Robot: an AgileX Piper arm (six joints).
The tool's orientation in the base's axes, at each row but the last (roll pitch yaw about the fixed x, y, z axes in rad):
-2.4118 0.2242 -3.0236
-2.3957 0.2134 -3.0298
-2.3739 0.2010 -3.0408
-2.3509 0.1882 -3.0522
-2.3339 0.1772 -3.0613
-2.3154 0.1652 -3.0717
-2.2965 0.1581 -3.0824
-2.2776 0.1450 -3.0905
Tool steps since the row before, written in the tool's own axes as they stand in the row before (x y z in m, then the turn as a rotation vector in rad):
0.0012 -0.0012 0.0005 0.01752 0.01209 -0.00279
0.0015 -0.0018 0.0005 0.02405 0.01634 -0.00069
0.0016 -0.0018 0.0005 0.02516 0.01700 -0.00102
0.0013 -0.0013 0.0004 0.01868 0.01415 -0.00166
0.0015 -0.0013 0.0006 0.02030 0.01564 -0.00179
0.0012 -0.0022 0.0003 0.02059 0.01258 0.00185
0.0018 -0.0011 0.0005 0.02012 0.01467 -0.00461
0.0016 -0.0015 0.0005 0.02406 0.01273 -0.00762
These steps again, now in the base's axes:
-0.0011 -0.0014 0.0001 -0.01692 0.00894 -0.00973
-0.0015 -0.0018 0.0005 -0.02252 0.01002 -0.01544
-0.0016 -0.0018 0.0006 -0.02363 0.01062 -0.01587
-0.0013 -0.0013 0.0004 -0.01761 0.00960 -0.01223
-0.0015 -0.0015 0.0003 -0.01912 0.01060 -0.01349
-0.0013 -0.0018 0.0012 -0.01904 0.00585 -0.01375
-0.0018 -0.0012 0.0002 -0.01937 0.01206 -0.01098
-0.0016 -0.0014 0.0006 -0.02381 0.01286 -0.00816

